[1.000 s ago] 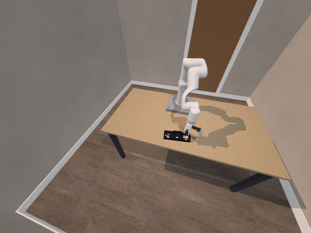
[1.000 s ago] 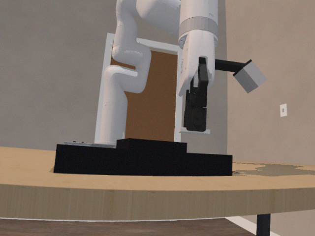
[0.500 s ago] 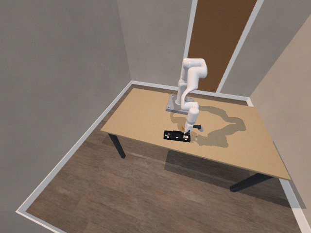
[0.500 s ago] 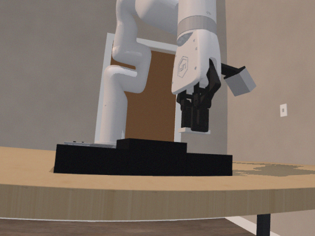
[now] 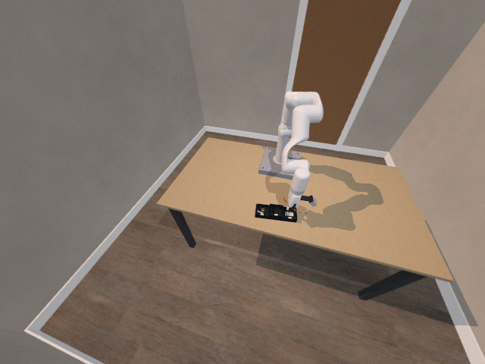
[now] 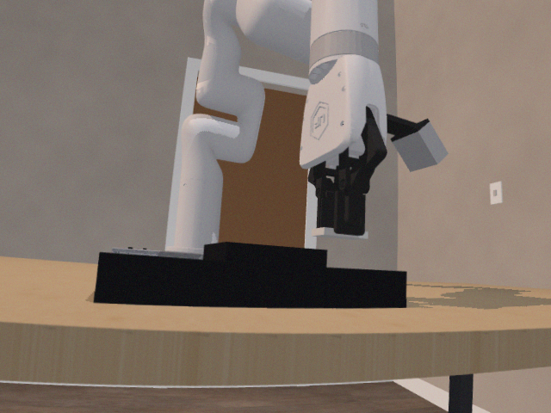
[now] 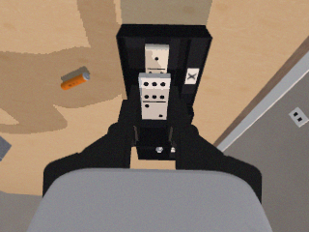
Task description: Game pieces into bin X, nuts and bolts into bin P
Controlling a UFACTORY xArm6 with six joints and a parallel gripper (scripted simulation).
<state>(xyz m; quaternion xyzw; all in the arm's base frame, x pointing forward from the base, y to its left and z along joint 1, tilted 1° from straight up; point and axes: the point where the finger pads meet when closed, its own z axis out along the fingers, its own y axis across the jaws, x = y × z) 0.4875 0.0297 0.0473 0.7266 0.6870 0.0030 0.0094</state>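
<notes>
Right now my hand is 8 cm to the left of the black bin and 6 cm above it. The rest, counted from my hand: orange battery: 11 cm behind, 2 cm to the right, 8 cm below; then white domino: 2 cm below; then yellow nut: 1 cm behind, 16 cm to the right, 7 cm below.
</notes>
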